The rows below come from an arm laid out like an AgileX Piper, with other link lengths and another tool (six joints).
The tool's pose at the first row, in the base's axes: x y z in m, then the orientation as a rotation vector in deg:
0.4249 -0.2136 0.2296 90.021 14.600 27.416
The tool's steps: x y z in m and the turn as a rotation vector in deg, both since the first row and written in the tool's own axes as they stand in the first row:
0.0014 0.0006 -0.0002 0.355 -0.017 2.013
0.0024 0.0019 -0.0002 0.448 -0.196 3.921
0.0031 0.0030 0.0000 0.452 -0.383 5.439
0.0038 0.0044 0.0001 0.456 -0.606 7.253
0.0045 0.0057 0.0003 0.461 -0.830 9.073
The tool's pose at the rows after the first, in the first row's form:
0.4260 -0.2128 0.2304 90.750 13.119 28.948
0.4267 -0.2125 0.2318 91.220 11.517 30.284
0.4273 -0.2124 0.2330 91.523 10.183 31.313
0.4277 -0.2123 0.2345 91.868 8.584 32.542
0.4283 -0.2122 0.2359 92.199 6.973 33.772

